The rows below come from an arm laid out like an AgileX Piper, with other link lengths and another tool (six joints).
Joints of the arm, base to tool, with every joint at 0 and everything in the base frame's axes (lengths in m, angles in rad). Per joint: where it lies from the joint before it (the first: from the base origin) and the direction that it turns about. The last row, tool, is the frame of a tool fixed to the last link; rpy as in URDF.
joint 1: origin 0 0 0.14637 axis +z
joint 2: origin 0 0 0 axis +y
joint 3: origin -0.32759 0 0.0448 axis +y
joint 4: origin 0.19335 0 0.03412 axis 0.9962 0 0.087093
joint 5: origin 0 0 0 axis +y
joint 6: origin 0.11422 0 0.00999 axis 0.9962 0 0.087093
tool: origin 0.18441 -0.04 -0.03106 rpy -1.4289 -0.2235 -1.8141
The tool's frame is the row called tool.
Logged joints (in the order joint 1, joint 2, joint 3, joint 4, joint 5, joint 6), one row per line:
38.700 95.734 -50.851 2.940 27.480 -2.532
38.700 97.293 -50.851 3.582 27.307 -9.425
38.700 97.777 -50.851 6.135 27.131 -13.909
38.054 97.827 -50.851 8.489 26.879 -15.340
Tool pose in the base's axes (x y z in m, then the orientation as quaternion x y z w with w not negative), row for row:
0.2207 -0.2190 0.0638 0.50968 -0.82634 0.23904 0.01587
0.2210 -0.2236 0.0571 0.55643 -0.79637 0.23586 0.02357
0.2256 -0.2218 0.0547 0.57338 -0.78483 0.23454 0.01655
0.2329 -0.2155 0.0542 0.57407 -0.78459 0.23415 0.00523
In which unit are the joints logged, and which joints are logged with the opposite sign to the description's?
The joints are logged in degrees. Opposite sign: joint 1.
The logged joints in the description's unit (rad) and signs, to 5 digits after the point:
-0.67544 1.67087 -0.88752 0.05131 0.47962 -0.04419
-0.67544 1.69808 -0.88752 0.06252 0.47660 -0.16450
-0.67544 1.70653 -0.88752 0.10708 0.47353 -0.24276
-0.66417 1.70740 -0.88752 0.14816 0.46913 -0.26773

